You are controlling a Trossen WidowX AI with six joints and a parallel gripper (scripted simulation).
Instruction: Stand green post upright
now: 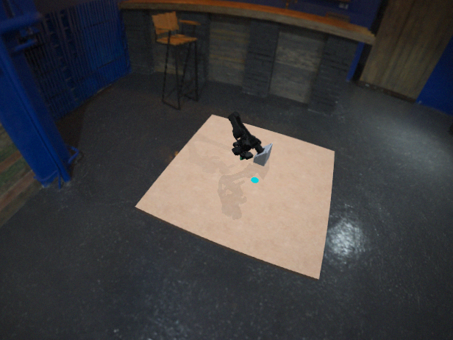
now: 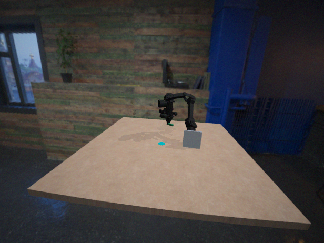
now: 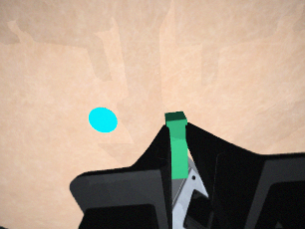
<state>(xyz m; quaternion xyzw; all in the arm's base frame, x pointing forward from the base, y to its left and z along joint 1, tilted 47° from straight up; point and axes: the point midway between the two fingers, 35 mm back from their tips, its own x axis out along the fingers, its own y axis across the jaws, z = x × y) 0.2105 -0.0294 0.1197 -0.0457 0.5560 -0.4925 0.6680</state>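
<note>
Right now my gripper tip is 20 mm past the green post and 10 mm to the right of it. The rest, counted from my gripper tip: cyan circle 40 mm ahead, 140 mm to the left, 140 mm below.
</note>
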